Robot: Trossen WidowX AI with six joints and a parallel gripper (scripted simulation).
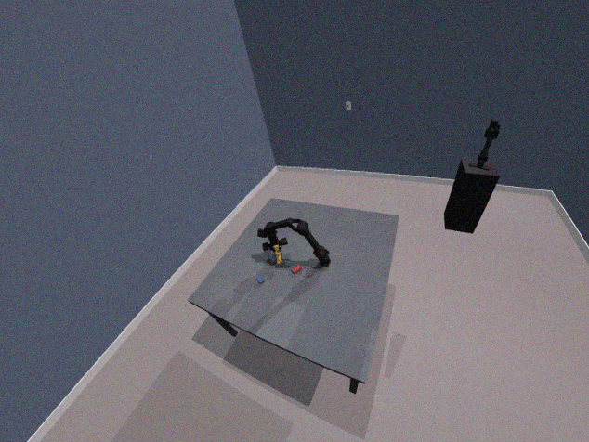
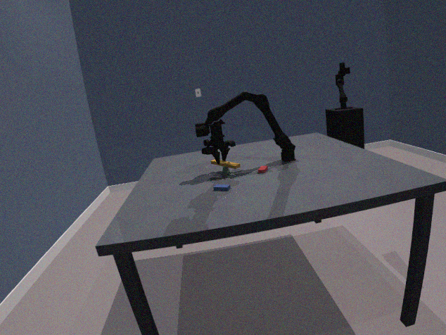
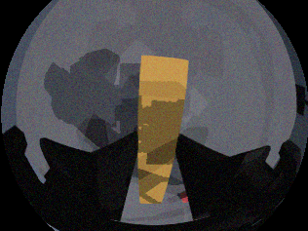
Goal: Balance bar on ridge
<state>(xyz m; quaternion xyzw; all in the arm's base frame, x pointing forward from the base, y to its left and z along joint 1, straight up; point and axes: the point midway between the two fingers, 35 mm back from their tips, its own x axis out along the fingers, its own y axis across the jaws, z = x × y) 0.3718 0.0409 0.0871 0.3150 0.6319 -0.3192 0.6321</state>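
Now: gripper tip 2 cm to the right of the yellow bar and 2 cm past it. Also, from my gripper tip: red block (20 cm behind, 8 cm to the left, 4 cm below); then blue block (25 cm to the left, 4 cm below, 2 cm ahead).
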